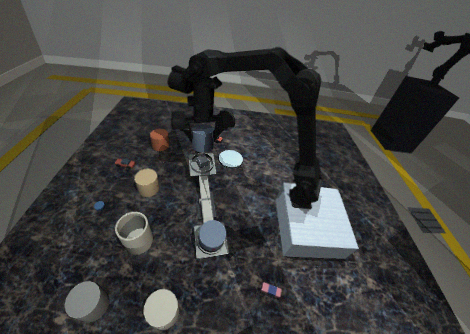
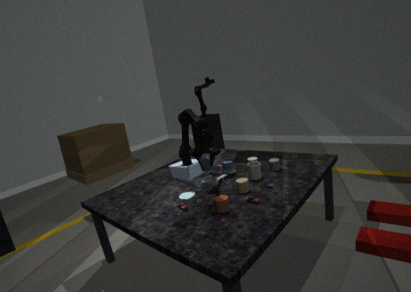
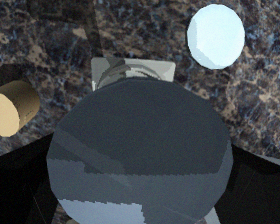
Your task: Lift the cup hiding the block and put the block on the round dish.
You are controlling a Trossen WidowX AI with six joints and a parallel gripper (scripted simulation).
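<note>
My gripper tip is 110 mm past the pale blue round dish, 100 mm to the left of it and 170 mm above it. Round my gripper tip: orange cylinder: 210 mm ahead, 140 mm to the right, 130 mm below; then tan cylinder: 160 mm ahead, 90 mm to the left, 130 mm below; then small balance: 30 mm behind, 130 mm to the left, 130 mm below.
</note>
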